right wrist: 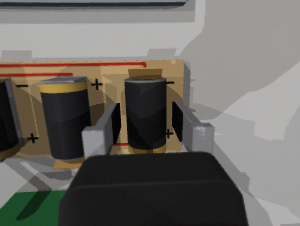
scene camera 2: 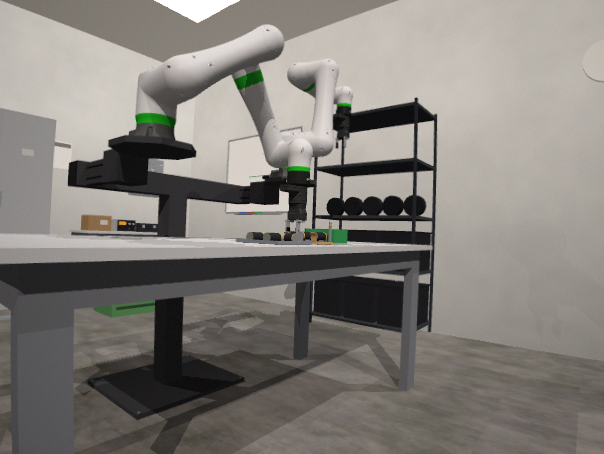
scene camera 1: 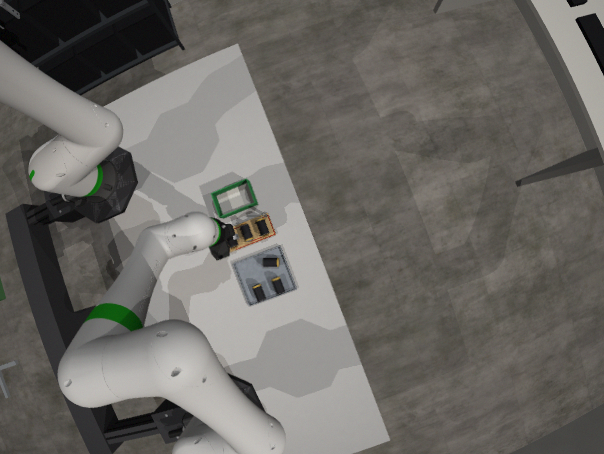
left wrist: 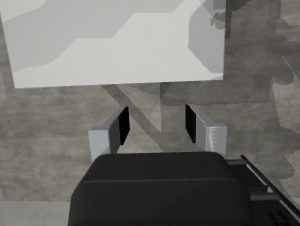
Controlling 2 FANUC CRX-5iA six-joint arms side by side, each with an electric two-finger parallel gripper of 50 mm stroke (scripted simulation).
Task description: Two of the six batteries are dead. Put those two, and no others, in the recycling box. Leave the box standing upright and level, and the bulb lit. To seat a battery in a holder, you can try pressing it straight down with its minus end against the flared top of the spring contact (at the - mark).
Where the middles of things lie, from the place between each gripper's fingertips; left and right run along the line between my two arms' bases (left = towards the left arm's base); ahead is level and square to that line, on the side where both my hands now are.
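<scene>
There is a grey tray (scene camera 1: 250, 272), and it sits 4 cm below my right hand, 19 cm to the right of it and 4 cm ahead of it.
From my left hand, the grey tray is 59 cm below, 22 cm ahead and 102 cm to the right.
</scene>
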